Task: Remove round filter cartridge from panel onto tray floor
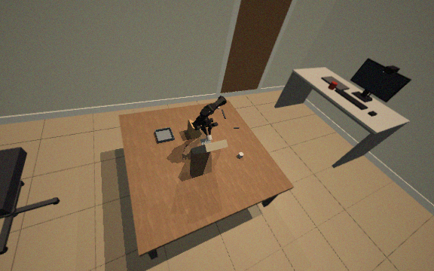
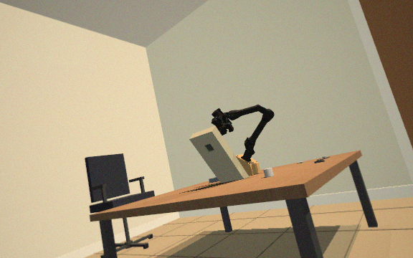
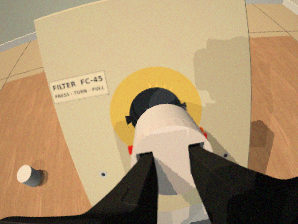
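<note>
My gripper tip is 20 mm short of the beige service panel and 110 mm above it. Also, from my gripper tip: tray (380 mm behind, 240 mm to the right, 280 mm below); round white filter cartridge (10 mm ahead, 10 mm below).
</note>
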